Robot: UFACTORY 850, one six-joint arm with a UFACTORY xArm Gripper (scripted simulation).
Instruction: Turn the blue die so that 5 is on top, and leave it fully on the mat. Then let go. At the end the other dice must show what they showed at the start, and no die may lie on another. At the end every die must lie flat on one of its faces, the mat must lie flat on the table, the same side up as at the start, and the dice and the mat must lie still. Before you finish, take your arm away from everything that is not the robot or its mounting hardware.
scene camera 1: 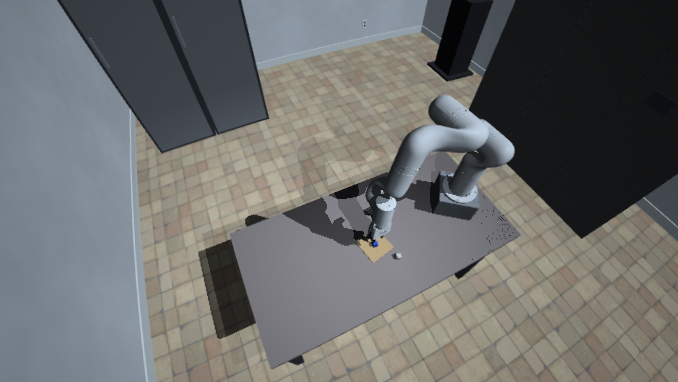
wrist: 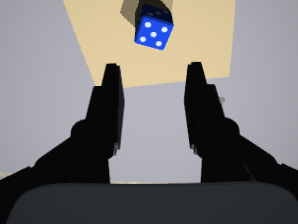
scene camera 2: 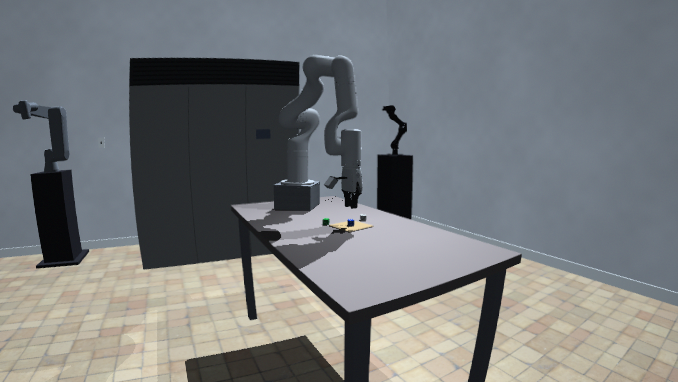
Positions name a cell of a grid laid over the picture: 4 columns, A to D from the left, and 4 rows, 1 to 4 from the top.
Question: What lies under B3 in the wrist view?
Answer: The gripper.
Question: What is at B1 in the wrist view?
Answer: A mat.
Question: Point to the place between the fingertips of the gripper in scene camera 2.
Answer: C3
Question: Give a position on a blue die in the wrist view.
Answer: At C1
